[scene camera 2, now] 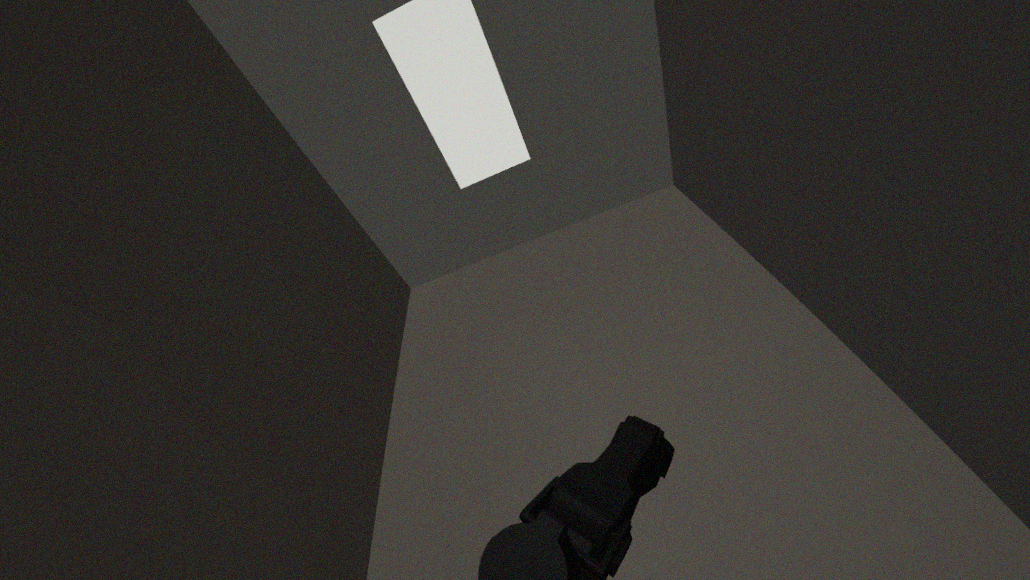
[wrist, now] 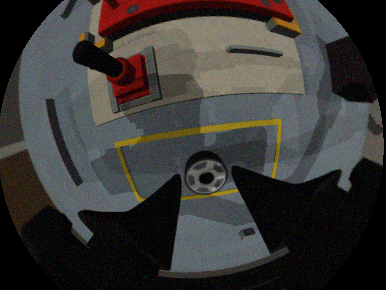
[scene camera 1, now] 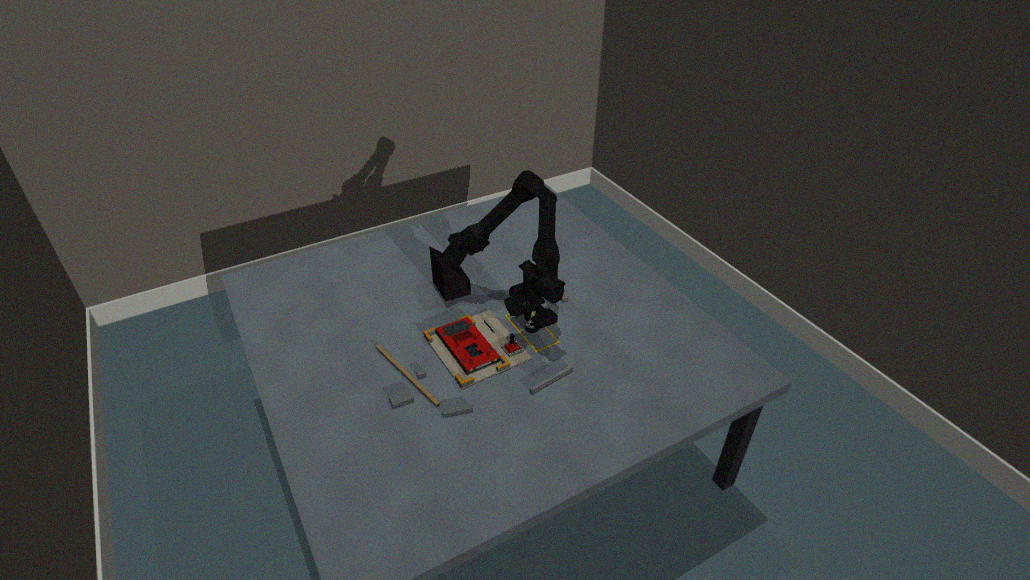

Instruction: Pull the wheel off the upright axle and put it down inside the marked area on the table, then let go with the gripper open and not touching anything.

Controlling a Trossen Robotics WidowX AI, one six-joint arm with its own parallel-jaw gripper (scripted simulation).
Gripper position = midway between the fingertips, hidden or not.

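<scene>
The gripper [scene camera 1: 532,325] is part of the scene, and the same gripper [wrist: 206,174] appears in the wrist view too. There is also a grey bar [wrist: 53,124], though in scene camera 2 the bar is out of frame.
</scene>
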